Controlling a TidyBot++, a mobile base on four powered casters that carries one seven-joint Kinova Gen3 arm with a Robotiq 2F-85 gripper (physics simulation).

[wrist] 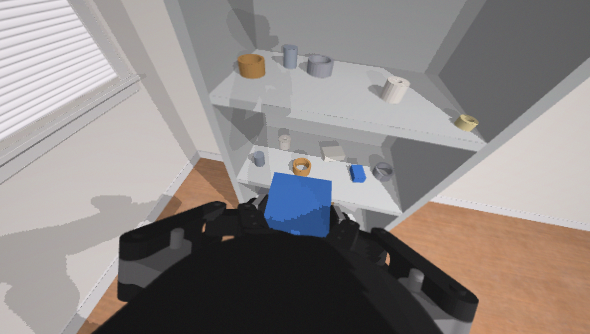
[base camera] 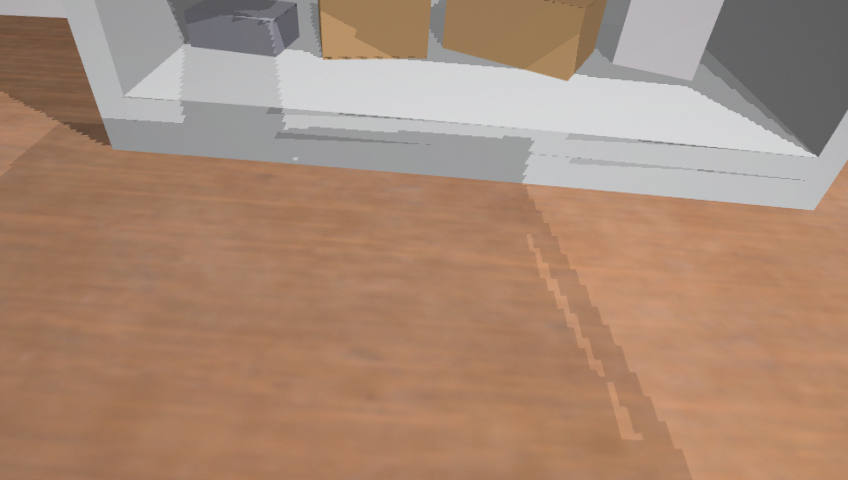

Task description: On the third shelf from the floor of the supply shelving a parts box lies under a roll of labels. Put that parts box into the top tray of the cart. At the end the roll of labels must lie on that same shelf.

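Places are measured from the arm's base along level axes (x ahead, y left, z up), in centimetres.
Pixels of known places: gripper, fingertip midpoint: (wrist: 297, 209).
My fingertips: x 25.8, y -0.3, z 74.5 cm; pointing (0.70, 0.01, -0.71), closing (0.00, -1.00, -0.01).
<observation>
Behind a point stands the place of what it marks.
My gripper (wrist: 297, 209) @(x 25.8, y -0.3, z 74.5 cm) is shut on a blue parts box (wrist: 300, 202) @(x 26.3, y -0.4, z 75.1 cm) and holds it in front of the supply shelving (wrist: 345, 122) @(x 64.5, y -10.8, z 57.9 cm). A white roll of labels (wrist: 395, 90) @(x 77.1, y -25.7, z 63.8 cm) stands on the upper shelf seen in the wrist view, right of the middle. A smaller white roll (wrist: 284, 142) @(x 92.5, y 12.5, z 19.6 cm) stands on the shelf below. Which shelf is the third from the floor cannot be told from these views. The cart does not show in the wrist view or the base view.
The upper shelf holds an orange ring (wrist: 251, 66) @(x 81.4, y 22.8, z 63.6 cm), a grey-blue cylinder (wrist: 290, 57) @(x 93.8, y 11.0, z 63.6 cm), a grey ring (wrist: 320, 66) @(x 89.1, y -1.0, z 63.5 cm) and a yellow ring (wrist: 466, 123) @(x 67.4, y -45.5, z 61.6 cm). The shelf below holds a small blue box (wrist: 357, 173) @(x 79.3, y -29.0, z 17.6 cm) and an orange ring (wrist: 301, 167). Brown boxes (base camera: 374, 29) @(x 82.9, y 4.2, z -27.9 cm) (base camera: 517, 35) @(x 83.5, y -15.9, z -27.6 cm) stand on the bottom shelf.
</observation>
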